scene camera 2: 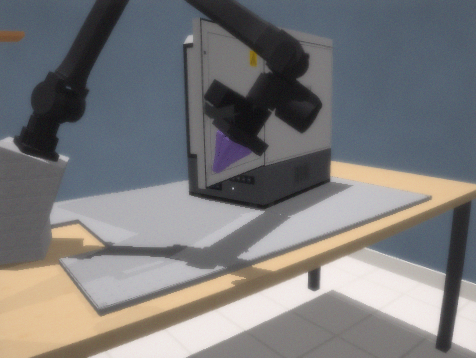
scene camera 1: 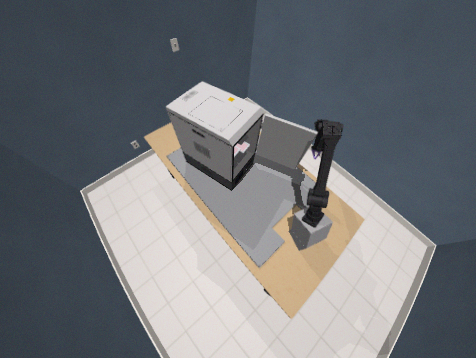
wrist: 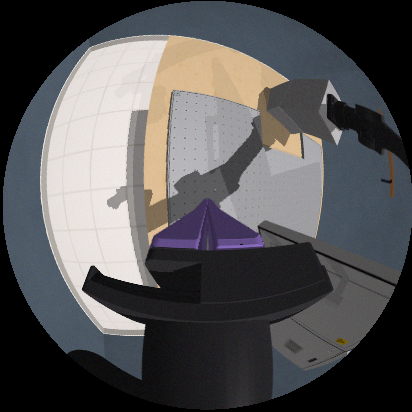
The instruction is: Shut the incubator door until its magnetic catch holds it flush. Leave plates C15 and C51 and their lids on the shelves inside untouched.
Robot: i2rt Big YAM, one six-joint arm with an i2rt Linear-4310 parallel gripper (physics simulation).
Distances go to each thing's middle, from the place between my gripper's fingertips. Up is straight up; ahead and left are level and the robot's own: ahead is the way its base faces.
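Labels:
The incubator door point(scene camera 2: 219, 55) is 120 mm higher than my hand, and it is also 170 mm to the left of my hand and 220 mm ahead of it.

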